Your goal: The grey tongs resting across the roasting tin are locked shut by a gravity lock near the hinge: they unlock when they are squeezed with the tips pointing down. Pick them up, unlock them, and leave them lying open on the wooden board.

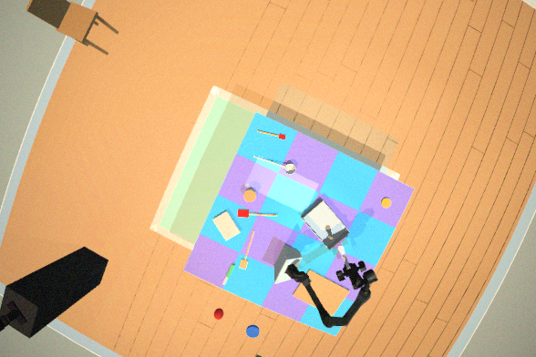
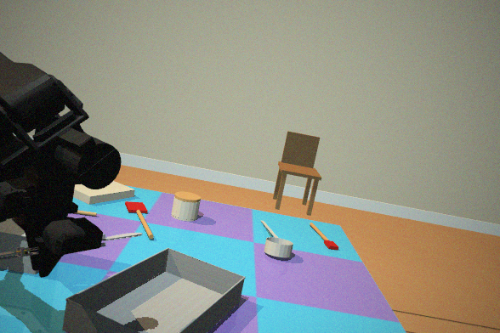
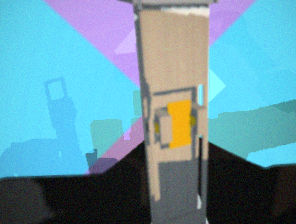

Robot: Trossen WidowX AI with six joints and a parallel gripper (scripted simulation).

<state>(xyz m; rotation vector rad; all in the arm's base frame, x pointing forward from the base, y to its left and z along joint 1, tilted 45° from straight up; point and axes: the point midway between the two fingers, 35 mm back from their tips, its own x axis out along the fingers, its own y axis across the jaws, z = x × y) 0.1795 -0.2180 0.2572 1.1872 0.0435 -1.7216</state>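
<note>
My gripper tip is 340 mm past the wooden board, 20 mm to the left of it and 140 mm above it. Also, from my gripper tip: yellow lock piece 20 mm behind, 20 mm to the right, 40 mm above; then lidded canister 130 mm ahead, 770 mm to the left, 110 mm below; then roasting tin 160 mm ahead, 200 mm to the left, 120 mm below.
</note>
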